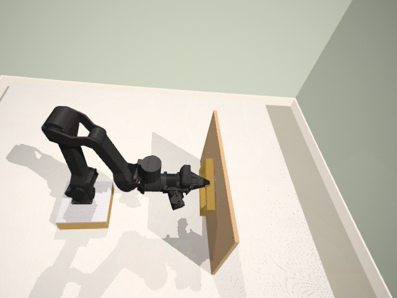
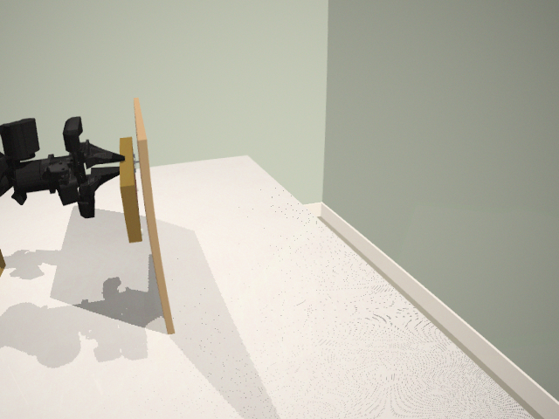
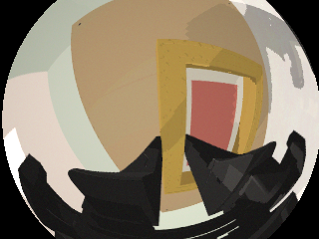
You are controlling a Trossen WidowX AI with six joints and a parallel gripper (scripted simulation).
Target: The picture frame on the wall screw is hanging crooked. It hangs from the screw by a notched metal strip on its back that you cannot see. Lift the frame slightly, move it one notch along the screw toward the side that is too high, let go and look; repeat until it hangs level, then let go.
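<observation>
My gripper tip is 50 mm above the yellow picture frame, 10 mm to the right of it and 10 mm short of it. The rest, counted from my gripper tip: wall board: 70 mm below, 20 mm to the left, 20 mm ahead.
</observation>
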